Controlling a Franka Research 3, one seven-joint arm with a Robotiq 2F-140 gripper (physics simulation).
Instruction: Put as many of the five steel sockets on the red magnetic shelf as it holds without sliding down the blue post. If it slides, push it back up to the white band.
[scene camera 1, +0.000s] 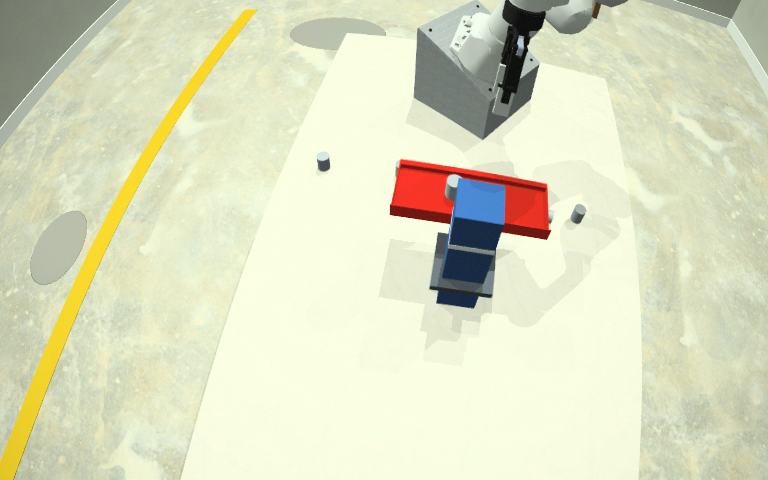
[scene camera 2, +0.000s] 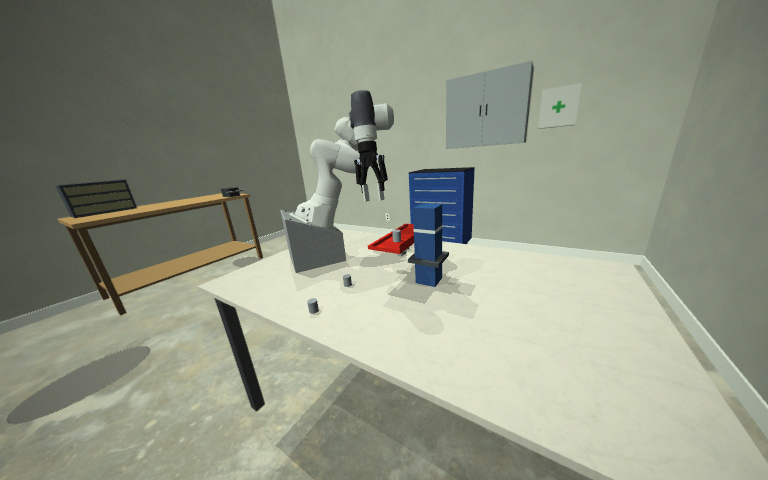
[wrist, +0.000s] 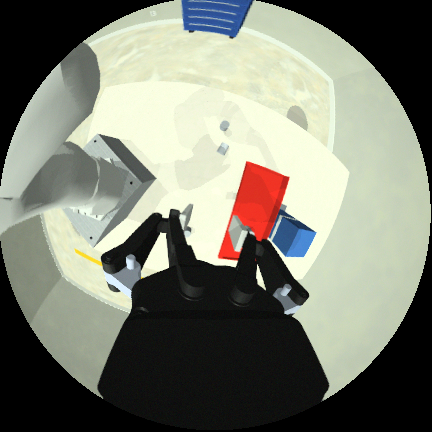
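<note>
The red shelf (scene camera 1: 419, 195) (scene camera 2: 385, 245) (wrist: 257, 200) is on the far side of the blue post (scene camera 1: 480, 200) (scene camera 2: 428, 246) (wrist: 297, 237). The white band (scene camera 1: 471, 249) (scene camera 2: 428, 230) crosses the post; the shelf's join to it is hidden. One steel socket (scene camera 1: 452, 187) (scene camera 2: 397, 236) stands upright on the shelf by the post. A socket (scene camera 1: 323, 161) stands left on the table, another (scene camera 1: 398, 168) is partly hidden at the shelf's left end. Right of the shelf are a partly hidden socket (scene camera 1: 551, 216) and a tilted-looking one (scene camera 1: 577, 213). My gripper (scene camera 1: 501, 107) (scene camera 2: 373, 196) (wrist: 210, 217) is open and empty, high between base and shelf.
A dark collar (scene camera 1: 437, 277) (scene camera 2: 416, 260) surrounds the lower post. The grey robot base (scene camera 1: 447, 96) (scene camera 2: 317, 249) stands behind the shelf in the first scene view. A blue drawer cabinet (scene camera 2: 464, 203) (wrist: 212, 17) and a wooden bench (scene camera 2: 152, 206) stand off the table.
</note>
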